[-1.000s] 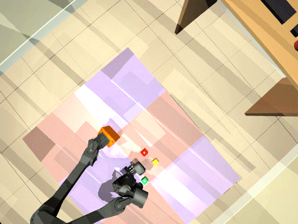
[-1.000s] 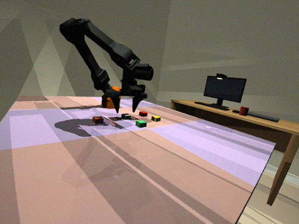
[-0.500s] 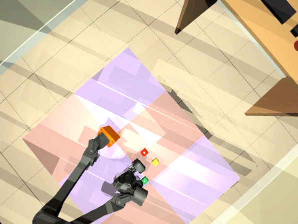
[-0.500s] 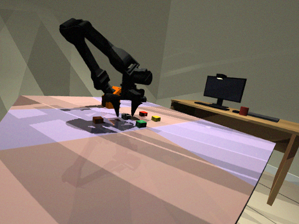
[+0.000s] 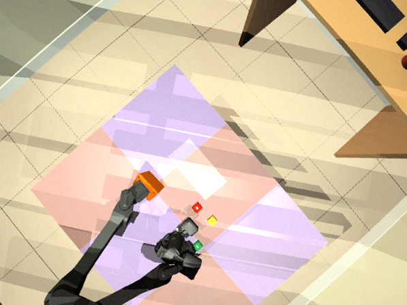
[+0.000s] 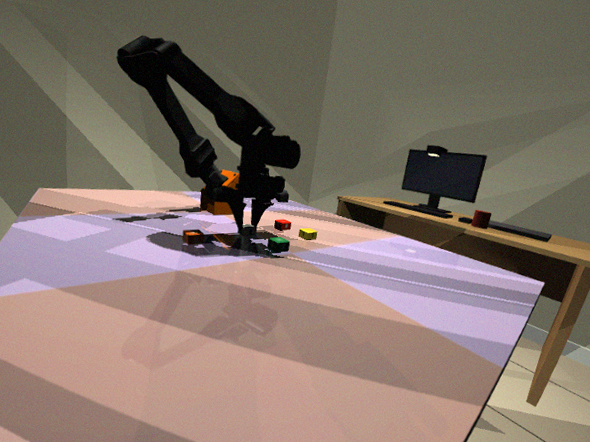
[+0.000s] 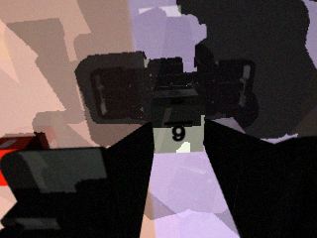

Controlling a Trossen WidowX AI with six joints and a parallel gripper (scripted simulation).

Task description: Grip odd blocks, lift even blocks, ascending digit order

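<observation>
Now: gripper tip 3 cm past the red block and 12 cm to the right of it. Also, from my gripper tip: green block (11 cm ahead, 2 cm to the left); then orange block (2 cm ahead, 13 cm to the right); then white block (right at my gripper tip).
</observation>
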